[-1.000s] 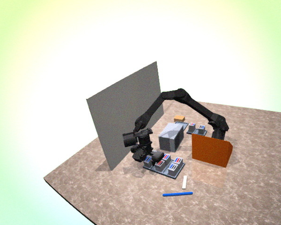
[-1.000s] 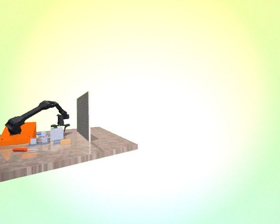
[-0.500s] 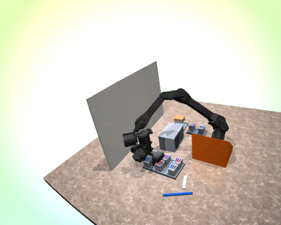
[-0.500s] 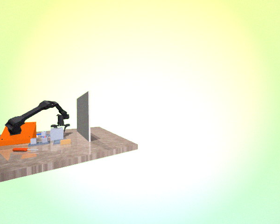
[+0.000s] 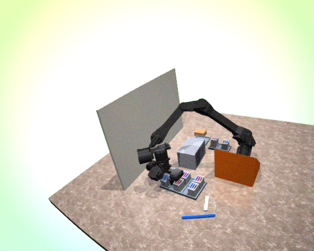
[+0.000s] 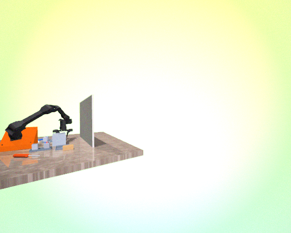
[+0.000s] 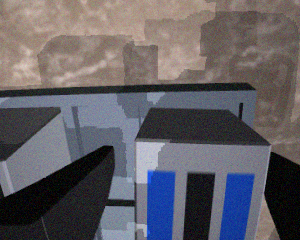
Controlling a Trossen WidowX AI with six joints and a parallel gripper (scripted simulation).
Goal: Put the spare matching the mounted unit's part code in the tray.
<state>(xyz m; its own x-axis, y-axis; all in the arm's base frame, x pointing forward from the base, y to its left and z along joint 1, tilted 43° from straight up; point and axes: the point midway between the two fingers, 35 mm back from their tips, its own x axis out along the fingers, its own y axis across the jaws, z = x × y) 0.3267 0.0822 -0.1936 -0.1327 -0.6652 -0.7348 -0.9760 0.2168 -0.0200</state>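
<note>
Now: the grey spare 30 mm above my gripper tip. Round my gripper tip: tall grey wall panel (240 mm to the right, 210 mm above, 180 mm ahead); blue pen (210 mm behind, 130 mm to the left, 10 mm below); grey mounted unit (220 mm to the right, 50 mm behind, 30 mm above).
</note>
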